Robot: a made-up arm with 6 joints.
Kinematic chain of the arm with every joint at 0, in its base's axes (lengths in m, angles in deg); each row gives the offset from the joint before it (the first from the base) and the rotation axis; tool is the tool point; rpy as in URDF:
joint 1: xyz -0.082 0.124 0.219 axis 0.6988 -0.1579 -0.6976
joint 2: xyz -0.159 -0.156 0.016 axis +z
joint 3: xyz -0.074 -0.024 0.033 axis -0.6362 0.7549 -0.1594
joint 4: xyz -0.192 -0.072 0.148 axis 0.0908 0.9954 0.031
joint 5: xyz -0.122 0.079 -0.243 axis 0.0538 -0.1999 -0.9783
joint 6: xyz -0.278 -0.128 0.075 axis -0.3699 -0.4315 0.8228
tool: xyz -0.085 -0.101 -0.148 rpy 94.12 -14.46 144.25
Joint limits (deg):
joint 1: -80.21..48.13
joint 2: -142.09..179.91
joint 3: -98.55..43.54
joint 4: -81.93..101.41
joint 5: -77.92..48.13
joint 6: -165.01..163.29
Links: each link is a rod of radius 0.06 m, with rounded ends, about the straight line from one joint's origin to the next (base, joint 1, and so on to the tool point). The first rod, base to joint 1, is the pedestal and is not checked.
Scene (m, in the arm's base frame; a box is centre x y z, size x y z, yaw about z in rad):
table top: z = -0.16
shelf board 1: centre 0.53 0.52 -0 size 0.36 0.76 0.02 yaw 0.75
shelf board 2: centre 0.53 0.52 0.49 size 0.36 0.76 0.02 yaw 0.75
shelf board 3: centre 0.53 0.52 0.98 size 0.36 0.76 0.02 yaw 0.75
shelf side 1: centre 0.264 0.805 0.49 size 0.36 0.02 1 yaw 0.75
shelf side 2: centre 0.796 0.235 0.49 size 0.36 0.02 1 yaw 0.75
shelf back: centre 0.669 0.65 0.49 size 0.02 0.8 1 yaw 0.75
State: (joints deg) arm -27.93 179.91 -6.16 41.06 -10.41 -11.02
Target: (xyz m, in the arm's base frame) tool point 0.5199 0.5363 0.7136
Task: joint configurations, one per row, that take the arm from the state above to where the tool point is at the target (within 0.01 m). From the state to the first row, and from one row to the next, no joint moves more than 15 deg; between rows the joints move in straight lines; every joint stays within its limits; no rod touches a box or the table.
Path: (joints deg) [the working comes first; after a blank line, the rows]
Joints at the target: -42.80 170.18 12.61 58.76 7.20 -20.05
Straight joint move there: touches shelf board 2.

1: -21.87 176.81 -1.63 35.89 -23.67 -1.64
2: -15.82 173.72 2.89 30.71 -36.92 7.74
3: -9.76 170.62 7.42 25.54 -50.18 17.13
4: -3.70 167.53 11.95 20.37 -63.44 26.51
5: -5.47 170.74 19.75 30.73 -57.03 21.13
6: -7.24 173.96 27.55 41.09 -50.61 15.76
7: -9.00 177.18 35.35 51.45 -44.20 10.39
8: -17.45 175.43 29.66 53.27 -31.35 2.78
9: -25.90 173.68 23.98 55.10 -18.50 -4.83
10: -34.35 171.93 18.30 56.93 -5.65 -12.44
11: -42.80 170.18 12.61 58.76 7.20 -20.05

